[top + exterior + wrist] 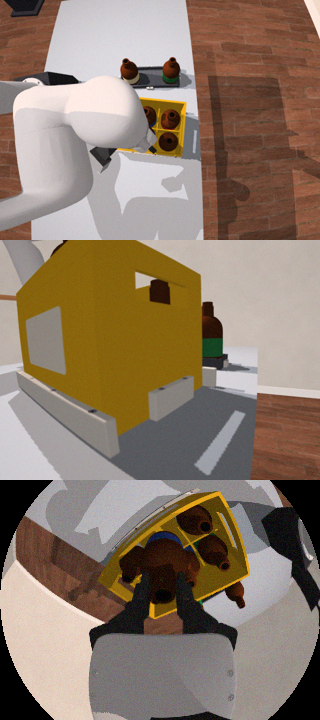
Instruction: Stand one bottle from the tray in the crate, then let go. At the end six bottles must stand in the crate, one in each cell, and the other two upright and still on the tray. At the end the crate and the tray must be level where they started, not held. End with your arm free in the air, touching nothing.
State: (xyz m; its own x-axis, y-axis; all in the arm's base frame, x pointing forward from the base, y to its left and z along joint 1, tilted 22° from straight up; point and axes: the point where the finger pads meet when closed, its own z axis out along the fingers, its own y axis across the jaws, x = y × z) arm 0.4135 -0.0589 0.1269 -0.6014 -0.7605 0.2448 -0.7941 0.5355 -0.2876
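Now: the crate 40 mm to the left of my hand and 170 mm below it. Round my hand: cream-labelled bottle 100 mm behind, 280 mm to the left, 170 mm below; then green-label bottle 80 mm ahead, 310 mm to the left, 170 mm below; then dark tray 20 mm behind, 300 mm to the left, 250 mm below.
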